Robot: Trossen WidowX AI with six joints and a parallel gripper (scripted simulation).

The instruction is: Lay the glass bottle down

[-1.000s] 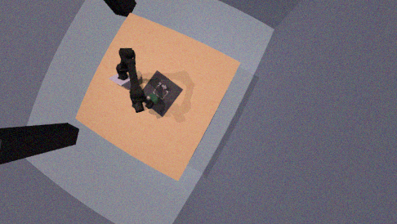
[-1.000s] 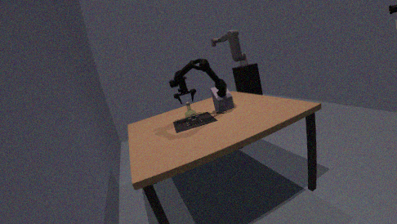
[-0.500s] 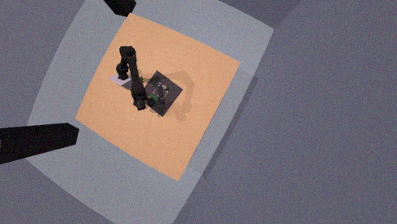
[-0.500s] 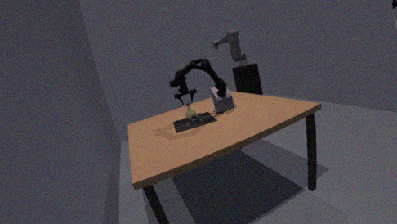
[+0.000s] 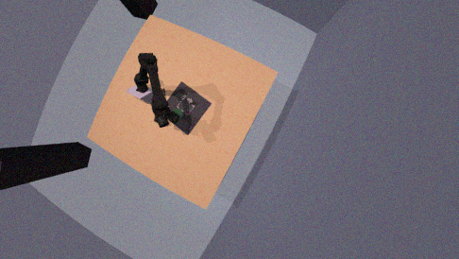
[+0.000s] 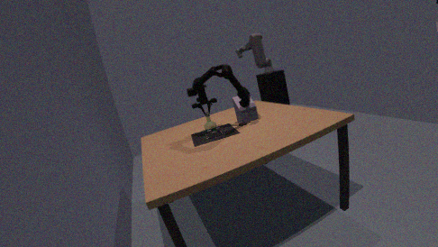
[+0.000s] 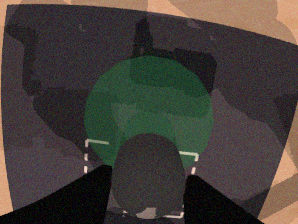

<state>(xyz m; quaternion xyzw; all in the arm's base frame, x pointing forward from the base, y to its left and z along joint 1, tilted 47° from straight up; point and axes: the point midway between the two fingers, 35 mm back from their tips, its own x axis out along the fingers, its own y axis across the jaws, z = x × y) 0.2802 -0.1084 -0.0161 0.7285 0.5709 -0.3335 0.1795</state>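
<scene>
My gripper tip is 5 cm above the green glass bottle. Also, from my gripper tip: dark mat: 14 cm below, 7 cm to the left, 2 cm ahead.
</scene>
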